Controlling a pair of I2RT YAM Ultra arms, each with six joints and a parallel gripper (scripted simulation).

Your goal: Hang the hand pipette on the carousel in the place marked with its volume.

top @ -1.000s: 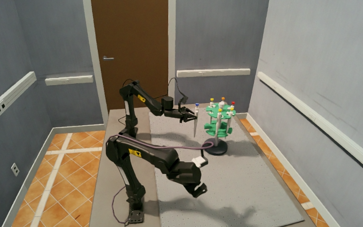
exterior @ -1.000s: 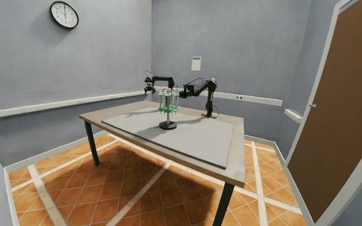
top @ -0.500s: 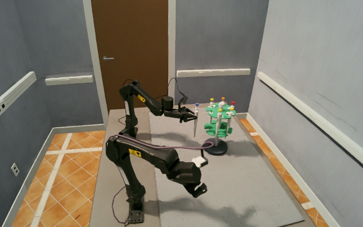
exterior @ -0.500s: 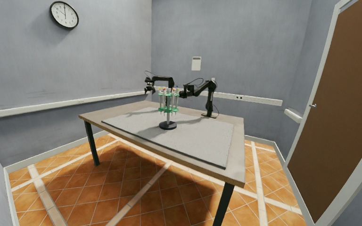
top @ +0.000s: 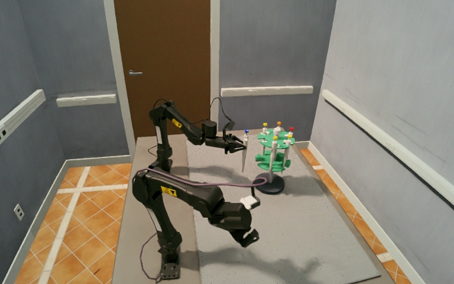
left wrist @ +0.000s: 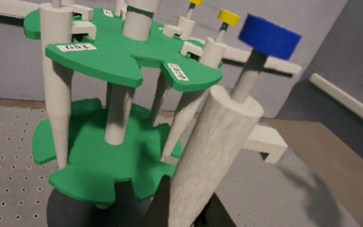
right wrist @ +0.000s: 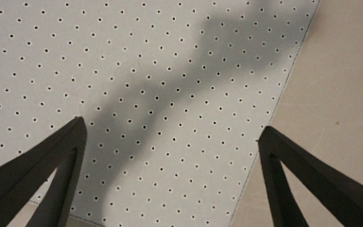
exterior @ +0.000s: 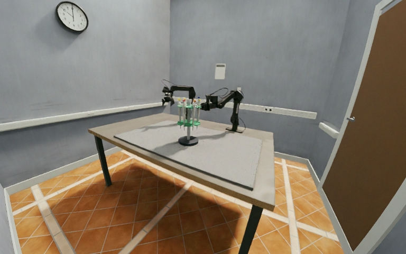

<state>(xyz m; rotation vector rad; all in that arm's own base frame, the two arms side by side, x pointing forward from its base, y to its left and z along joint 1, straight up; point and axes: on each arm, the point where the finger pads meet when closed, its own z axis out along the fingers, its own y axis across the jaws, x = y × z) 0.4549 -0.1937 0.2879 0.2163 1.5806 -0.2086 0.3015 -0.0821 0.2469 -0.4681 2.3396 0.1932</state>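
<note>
My left gripper is now 1 cm to the left of the pipette and 3 cm above it.
</note>
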